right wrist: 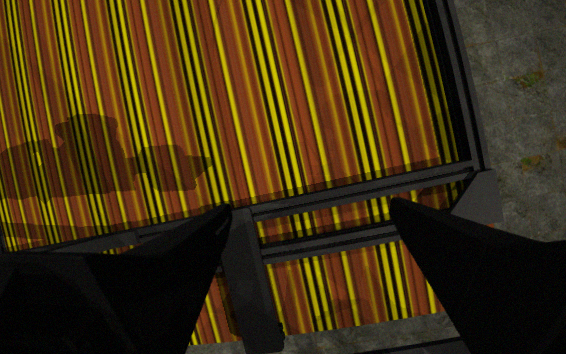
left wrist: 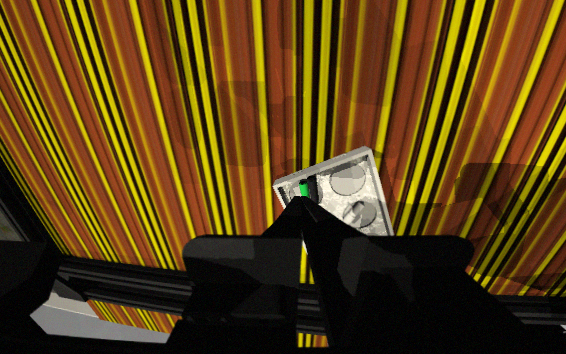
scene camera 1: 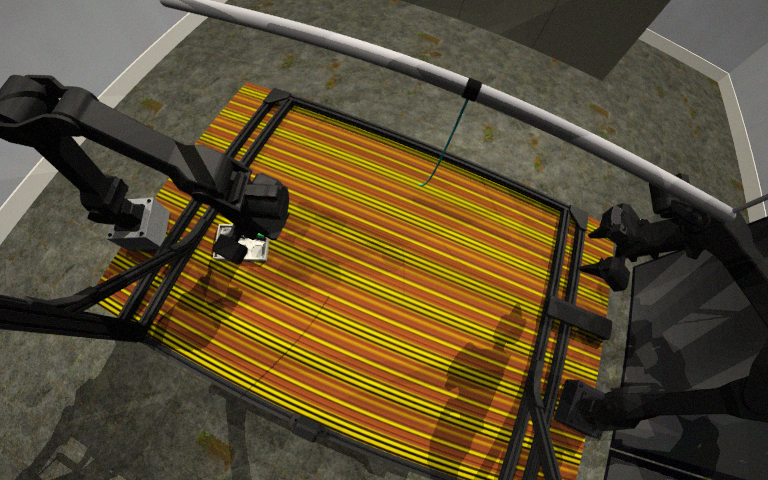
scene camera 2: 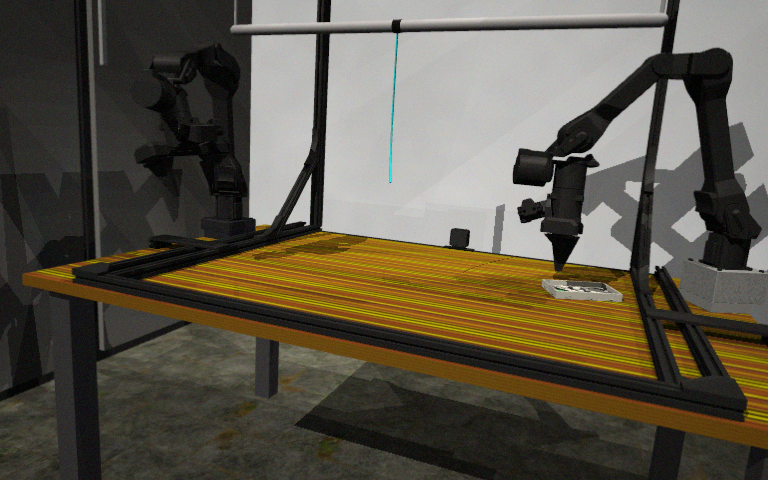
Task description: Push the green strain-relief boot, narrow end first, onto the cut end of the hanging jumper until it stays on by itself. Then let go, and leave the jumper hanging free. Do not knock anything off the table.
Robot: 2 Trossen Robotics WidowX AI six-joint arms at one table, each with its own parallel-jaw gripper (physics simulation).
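Frame: origin at the left arm's base, x left, y back, z up, level; metres.
Where they show: left gripper, fingertip midpoint: (left wrist: 299, 202) (scene camera 2: 557, 271); right gripper, fingertip midpoint: (right wrist: 309, 208) (scene camera 1: 584, 252) (scene camera 2: 196, 193); left arm's base, origin of the base link: (scene camera 1: 129, 217) (scene camera 2: 724, 265); right arm's base, origin of the base link: (scene camera 1: 590, 409) (scene camera 2: 228, 218).
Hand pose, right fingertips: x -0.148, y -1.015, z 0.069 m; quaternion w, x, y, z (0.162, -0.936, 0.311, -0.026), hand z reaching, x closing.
Things, the pixels of their top centre, and the offset from my right fingertips. "pt": a spot on its surface instead.
- green strain-relief boot, middle of its top: (left wrist: 305, 197) (scene camera 1: 259, 234) dy +0.719, dx +0.122, dz -0.136 m
- shallow grey tray, middle of its top: (left wrist: 341, 227) (scene camera 2: 581, 286) (scene camera 1: 241, 241) dy +0.760, dx +0.104, dz -0.132 m
- teal jumper, surface spot: (scene camera 1: 449, 142) pt dy +0.370, dx +0.095, dz +0.231 m
- grey bar, surface spot: (scene camera 1: 373, 51) pt dy +0.476, dx +0.140, dz +0.331 m
The green strain-relief boot (left wrist: 303, 188) (scene camera 1: 259, 234) lies in a shallow grey tray (left wrist: 352, 153) (scene camera 1: 257, 253) (scene camera 2: 550, 287) near the table's left edge in scene camera 1. My left gripper (left wrist: 299, 202) (scene camera 2: 559, 267) is shut on nothing; its closed tips hang a little above the tray, just short of the boot. The teal jumper (scene camera 1: 449, 142) (scene camera 2: 393, 110) hangs free from a grey bar (scene camera 1: 373, 51) (scene camera 2: 487, 22), its cut end (scene camera 1: 421, 184) (scene camera 2: 390, 181) well above the table. My right gripper (scene camera 1: 594, 252) (right wrist: 309, 208) is open and empty over the table's right rail.
The tray has round recesses (left wrist: 347, 179) holding small grey parts. Black frame rails (scene camera 1: 558, 267) (right wrist: 331, 197) run along the striped table's edges, with an upright post (scene camera 2: 321, 119). A small black block (scene camera 2: 459, 237) stands at the far table edge.
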